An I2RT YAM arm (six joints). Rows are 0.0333 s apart.
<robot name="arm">
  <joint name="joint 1" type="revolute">
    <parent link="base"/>
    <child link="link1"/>
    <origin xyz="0 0 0.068" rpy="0 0 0"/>
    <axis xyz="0 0 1"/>
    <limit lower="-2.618" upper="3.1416"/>
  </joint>
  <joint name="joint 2" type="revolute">
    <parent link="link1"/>
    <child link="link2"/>
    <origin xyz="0.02 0.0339 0.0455" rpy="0 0 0"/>
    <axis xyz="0 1 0"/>
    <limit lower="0" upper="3.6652"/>
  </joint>
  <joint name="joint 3" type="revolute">
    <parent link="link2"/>
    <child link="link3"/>
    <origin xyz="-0.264 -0.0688 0" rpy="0 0 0"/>
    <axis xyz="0 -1 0"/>
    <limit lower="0" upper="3.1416"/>
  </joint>
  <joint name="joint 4" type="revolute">
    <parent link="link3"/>
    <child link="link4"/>
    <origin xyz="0.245 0.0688 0.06" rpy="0 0 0"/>
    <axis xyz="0 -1 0"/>
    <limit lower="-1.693" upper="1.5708"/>
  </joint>
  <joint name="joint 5" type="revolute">
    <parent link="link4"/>
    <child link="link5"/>
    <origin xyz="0.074 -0.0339 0.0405" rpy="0 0 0"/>
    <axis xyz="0 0 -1"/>
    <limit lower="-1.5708" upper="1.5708"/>
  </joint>
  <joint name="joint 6" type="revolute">
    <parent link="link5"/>
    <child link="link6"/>
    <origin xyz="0.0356 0 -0.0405" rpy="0 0 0"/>
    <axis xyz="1 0 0"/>
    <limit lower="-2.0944" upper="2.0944"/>
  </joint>
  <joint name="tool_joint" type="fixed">
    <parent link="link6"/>
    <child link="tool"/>
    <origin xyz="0 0 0" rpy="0 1.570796 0"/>
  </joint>
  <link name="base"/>
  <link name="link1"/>
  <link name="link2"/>
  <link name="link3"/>
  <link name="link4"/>
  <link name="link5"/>
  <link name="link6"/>
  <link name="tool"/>
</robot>
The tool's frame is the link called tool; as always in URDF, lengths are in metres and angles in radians.
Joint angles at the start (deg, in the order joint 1, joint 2, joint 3, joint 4, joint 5, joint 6): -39.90, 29.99, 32.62, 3.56, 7.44, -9.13
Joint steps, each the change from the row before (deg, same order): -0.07, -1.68, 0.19, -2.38, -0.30, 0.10; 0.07, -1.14, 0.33, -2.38, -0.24, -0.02; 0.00, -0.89, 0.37, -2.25, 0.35, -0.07; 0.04, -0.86, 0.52, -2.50, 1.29, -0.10; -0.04, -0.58, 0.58, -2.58, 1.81, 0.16; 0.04, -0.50, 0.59, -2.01, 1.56, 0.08; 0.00, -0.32, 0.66, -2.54, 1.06, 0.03; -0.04, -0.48, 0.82, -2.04, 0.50, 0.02; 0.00, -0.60, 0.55, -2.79, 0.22, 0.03; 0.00, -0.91, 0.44, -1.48, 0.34, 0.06; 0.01, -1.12, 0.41, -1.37, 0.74, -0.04; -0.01, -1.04, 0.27, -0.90, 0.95, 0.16; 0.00, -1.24, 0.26, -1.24, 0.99, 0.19; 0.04, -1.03, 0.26, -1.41, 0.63, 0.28
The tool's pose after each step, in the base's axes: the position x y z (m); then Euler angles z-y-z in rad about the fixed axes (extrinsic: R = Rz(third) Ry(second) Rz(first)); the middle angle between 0 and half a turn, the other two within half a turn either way. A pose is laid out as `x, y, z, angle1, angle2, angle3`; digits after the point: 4 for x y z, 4 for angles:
0.1013, -0.0907, 0.3286, -0.1452, 1.4724, -0.8228
0.0982, -0.0876, 0.3283, -0.1479, 1.4881, -0.8172
0.0952, -0.0855, 0.3280, -0.1508, 1.5054, -0.8232
0.0917, -0.0835, 0.3279, -0.1540, 1.5249, -0.8449
0.0885, -0.0823, 0.3275, -0.1542, 1.5495, -0.8771
0.0856, -0.0810, 0.3280, -0.1556, 1.5653, -0.9036
0.0832, -0.0798, 0.3276, -0.1611, 1.5919, -0.9221
0.0802, -0.0779, 0.3293, -0.1639, 1.6044, -0.9316
0.0773, -0.0757, 0.3282, -0.1703, 1.6322, -0.9358
0.0737, -0.0729, 0.3293, -0.1702, 1.6343, -0.9418
0.0693, -0.0698, 0.3306, -0.1710, 1.6314, -0.9545
0.0653, -0.0672, 0.3318, -0.1672, 1.6242, -0.9712
0.0606, -0.0640, 0.3324, -0.1635, 1.6196, -0.9884
0.0567, -0.0612, 0.3324, -0.1598, 1.6214, -0.9987

